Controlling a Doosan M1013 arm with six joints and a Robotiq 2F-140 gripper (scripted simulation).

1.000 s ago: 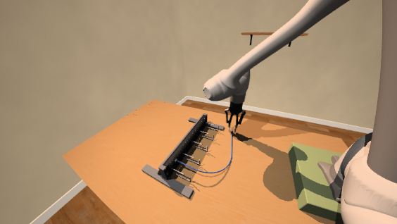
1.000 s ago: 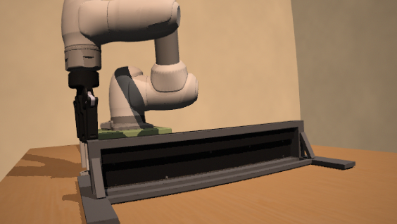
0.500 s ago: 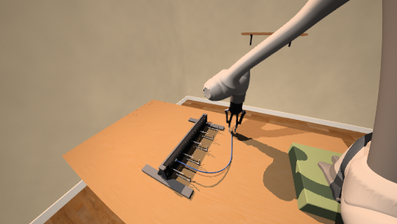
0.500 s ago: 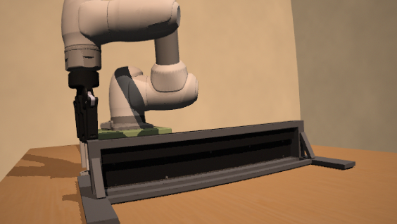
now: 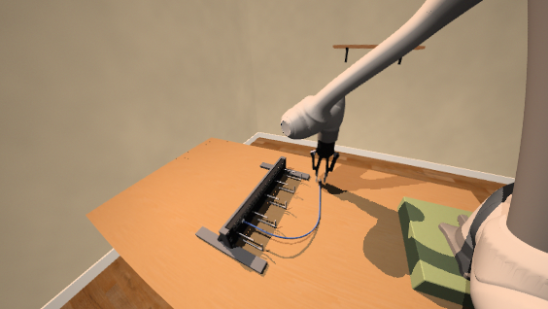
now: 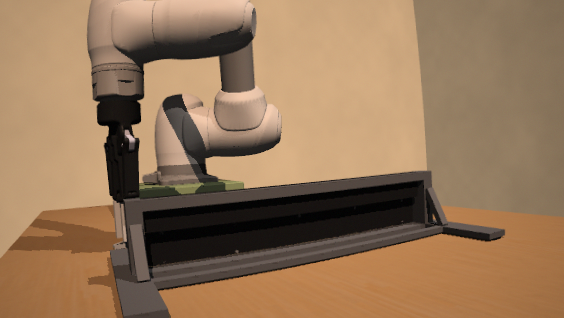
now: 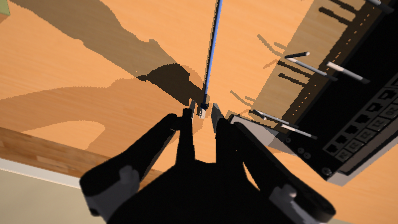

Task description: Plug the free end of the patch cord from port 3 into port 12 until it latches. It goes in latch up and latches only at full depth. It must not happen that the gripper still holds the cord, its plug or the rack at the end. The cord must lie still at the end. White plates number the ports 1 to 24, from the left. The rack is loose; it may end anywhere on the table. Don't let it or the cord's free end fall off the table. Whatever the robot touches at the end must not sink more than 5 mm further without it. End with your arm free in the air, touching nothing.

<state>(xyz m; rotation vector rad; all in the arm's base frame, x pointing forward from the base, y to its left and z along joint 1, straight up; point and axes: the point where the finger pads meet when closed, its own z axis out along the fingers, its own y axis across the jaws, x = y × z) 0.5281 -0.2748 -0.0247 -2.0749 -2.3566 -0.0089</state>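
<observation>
Now: the plug 40 mm below my hand and 20 mm to the right of it.
</observation>
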